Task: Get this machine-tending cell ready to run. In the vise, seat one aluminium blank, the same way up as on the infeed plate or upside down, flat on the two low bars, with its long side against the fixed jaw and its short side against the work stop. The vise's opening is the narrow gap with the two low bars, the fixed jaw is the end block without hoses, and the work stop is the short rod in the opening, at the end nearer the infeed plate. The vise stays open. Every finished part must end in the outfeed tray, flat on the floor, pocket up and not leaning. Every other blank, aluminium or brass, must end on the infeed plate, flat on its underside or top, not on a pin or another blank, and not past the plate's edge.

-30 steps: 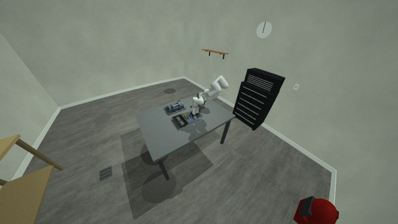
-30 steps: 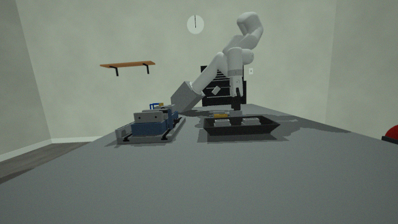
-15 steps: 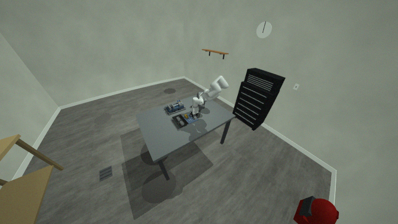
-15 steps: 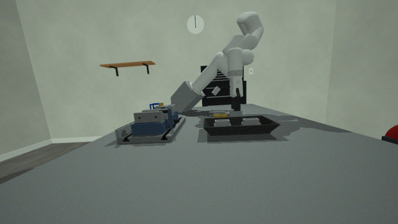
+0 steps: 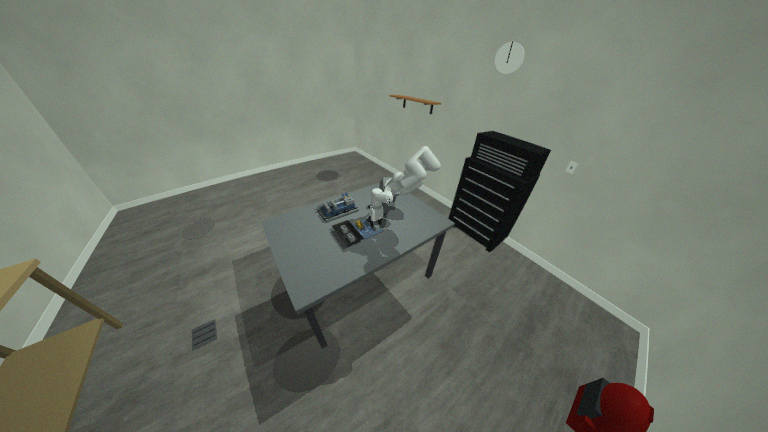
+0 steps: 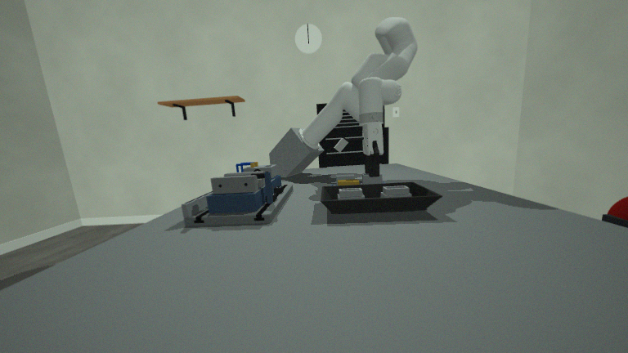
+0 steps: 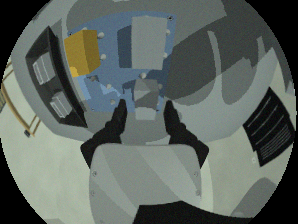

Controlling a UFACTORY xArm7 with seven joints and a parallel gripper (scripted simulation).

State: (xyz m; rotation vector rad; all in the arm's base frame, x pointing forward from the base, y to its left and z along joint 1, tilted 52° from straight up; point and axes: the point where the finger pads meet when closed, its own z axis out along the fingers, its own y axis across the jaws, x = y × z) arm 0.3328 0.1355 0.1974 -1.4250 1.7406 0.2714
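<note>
My gripper is now 30 mm above the grey aluminium blank. The rest, counted from my hand: vise 140 mm ahead, 360 mm to the right, 20 mm below; brass blank 90 mm ahead, 90 mm to the right, 30 mm below.
</note>
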